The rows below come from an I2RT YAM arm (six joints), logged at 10 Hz.
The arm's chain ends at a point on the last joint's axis. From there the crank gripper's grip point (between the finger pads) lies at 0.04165 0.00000 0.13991 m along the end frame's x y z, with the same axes.
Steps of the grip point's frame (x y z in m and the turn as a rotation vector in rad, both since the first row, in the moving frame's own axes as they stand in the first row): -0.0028 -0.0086 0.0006 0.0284 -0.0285 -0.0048; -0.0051 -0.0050 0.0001 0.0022 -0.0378 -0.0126; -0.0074 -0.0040 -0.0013 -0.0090 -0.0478 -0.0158; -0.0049 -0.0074 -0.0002 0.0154 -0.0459 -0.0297; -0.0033 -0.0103 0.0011 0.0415 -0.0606 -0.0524; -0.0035 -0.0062 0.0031 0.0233 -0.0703 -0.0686; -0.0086 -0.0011 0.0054 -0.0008 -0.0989 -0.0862; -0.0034 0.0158 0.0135 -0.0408 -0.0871 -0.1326; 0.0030 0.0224 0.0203 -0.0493 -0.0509 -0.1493; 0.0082 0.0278 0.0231 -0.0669 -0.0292 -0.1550
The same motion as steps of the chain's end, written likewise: 0.0012 -0.0044 -0.0005 0.0284 -0.0285 -0.0048; 0.0002 -0.0042 -0.0014 0.0022 -0.0378 -0.0126; -0.0007 -0.0047 -0.0031 -0.0090 -0.0478 -0.0158; 0.0016 -0.0041 -0.0019 0.0154 -0.0459 -0.0297; 0.0055 -0.0025 -0.0010 0.0415 -0.0606 -0.0524; 0.0066 -0.0004 0.0006 0.0233 -0.0703 -0.0686; 0.0056 0.0018 0.0020 -0.0008 -0.0989 -0.0862; 0.0089 0.0147 0.0104 -0.0408 -0.0871 -0.1326; 0.0101 0.0211 0.0184 -0.0493 -0.0509 -0.1493; 0.0121 0.0246 0.0220 -0.0669 -0.0292 -0.1550
